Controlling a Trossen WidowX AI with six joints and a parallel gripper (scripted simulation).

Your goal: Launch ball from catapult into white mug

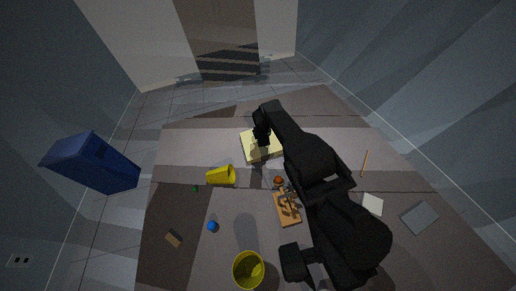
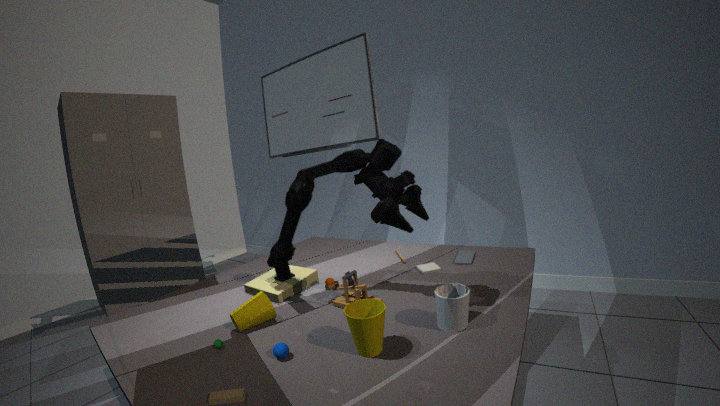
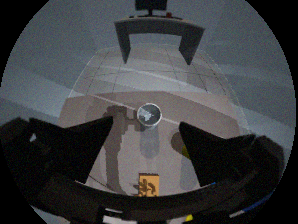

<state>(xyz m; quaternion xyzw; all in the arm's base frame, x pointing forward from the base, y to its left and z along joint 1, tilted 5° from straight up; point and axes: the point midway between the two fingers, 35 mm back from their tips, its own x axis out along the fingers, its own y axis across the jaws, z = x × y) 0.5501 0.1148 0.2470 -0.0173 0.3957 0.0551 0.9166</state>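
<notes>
My gripper tip is 33 cm past the orange ball, 6 cm to the left of it and 21 cm above it. The rest, counted from my gripper tip: white pad 19 cm behind, 31 cm to the left, 26 cm below; then white mug 8 cm ahead, 1 cm to the left, 24 cm below; then wooden catapult 27 cm behind, 3 cm to the right, 22 cm below.
</notes>
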